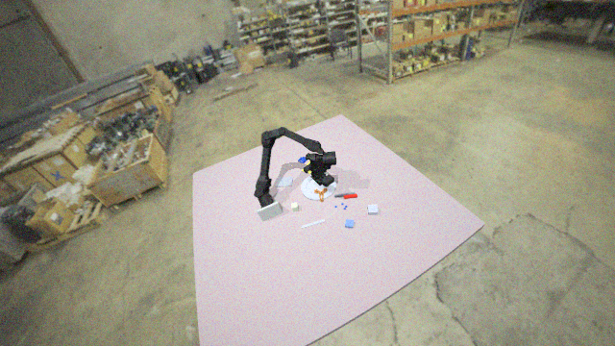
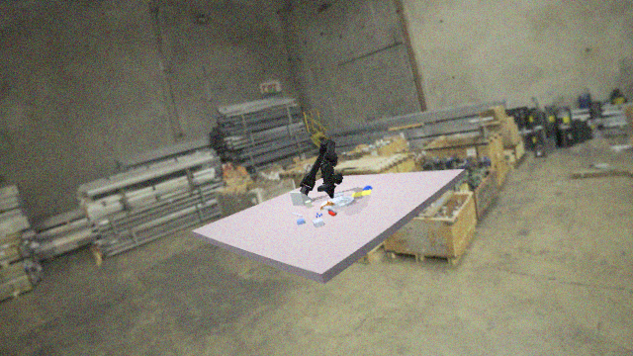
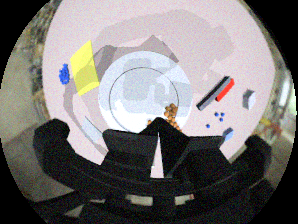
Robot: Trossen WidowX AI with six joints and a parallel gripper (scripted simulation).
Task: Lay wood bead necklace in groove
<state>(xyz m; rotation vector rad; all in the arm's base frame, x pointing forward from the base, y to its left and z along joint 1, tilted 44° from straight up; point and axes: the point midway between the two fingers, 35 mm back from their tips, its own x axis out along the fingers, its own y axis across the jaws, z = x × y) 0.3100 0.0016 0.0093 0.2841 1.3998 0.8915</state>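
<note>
The red-handled tool is 11 cm to the right of my gripper tip, 11 cm ahead of it and 4 cm below it. Also, from my gripper tip: white stick 19 cm to the right, 12 cm behind, 4 cm below; cream cube 17 cm behind, 6 cm to the right, 2 cm below; yellow sheet 21 cm to the left, 4 cm below, 2 cm ahead.
</note>
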